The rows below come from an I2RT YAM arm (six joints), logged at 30 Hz.
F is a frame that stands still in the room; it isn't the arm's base.
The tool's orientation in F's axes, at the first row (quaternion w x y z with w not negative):
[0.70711 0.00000 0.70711 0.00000]
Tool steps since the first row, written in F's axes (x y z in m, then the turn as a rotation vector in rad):
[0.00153 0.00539 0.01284 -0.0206 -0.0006 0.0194]
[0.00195 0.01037 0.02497 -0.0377 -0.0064 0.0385]
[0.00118 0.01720 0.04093 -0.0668 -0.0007 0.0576]
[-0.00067 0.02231 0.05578 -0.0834 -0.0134 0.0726]
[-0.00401 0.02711 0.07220 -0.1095 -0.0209 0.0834]
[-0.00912 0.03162 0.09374 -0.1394 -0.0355 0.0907]
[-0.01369 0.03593 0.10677 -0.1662 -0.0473 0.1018]
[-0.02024 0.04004 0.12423 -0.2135 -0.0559 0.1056]
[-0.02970 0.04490 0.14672 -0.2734 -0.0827 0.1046]
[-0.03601 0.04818 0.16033 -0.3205 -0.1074 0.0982]
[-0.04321 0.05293 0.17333 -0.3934 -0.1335 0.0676]
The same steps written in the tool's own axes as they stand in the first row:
[-0.01284 0.00539 0.00153 -0.0194 -0.0006 -0.0206]
[-0.02497 0.01037 0.00195 -0.0385 -0.0064 -0.0377]
[-0.04093 0.01720 0.00118 -0.0576 -0.0007 -0.0668]
[-0.05578 0.02231 -0.00067 -0.0726 -0.0134 -0.0834]
[-0.07220 0.02711 -0.00401 -0.0834 -0.0209 -0.1095]
[-0.09374 0.03162 -0.00912 -0.0907 -0.0355 -0.1394]
[-0.10677 0.03593 -0.01369 -0.1018 -0.0473 -0.1662]
[-0.12423 0.04004 -0.02024 -0.1056 -0.0559 -0.2135]
[-0.14672 0.04490 -0.02970 -0.1046 -0.0827 -0.2734]
[-0.16033 0.04818 -0.03601 -0.0982 -0.1074 -0.3205]
[-0.17333 0.05293 -0.04321 -0.0676 -0.1335 -0.3934]

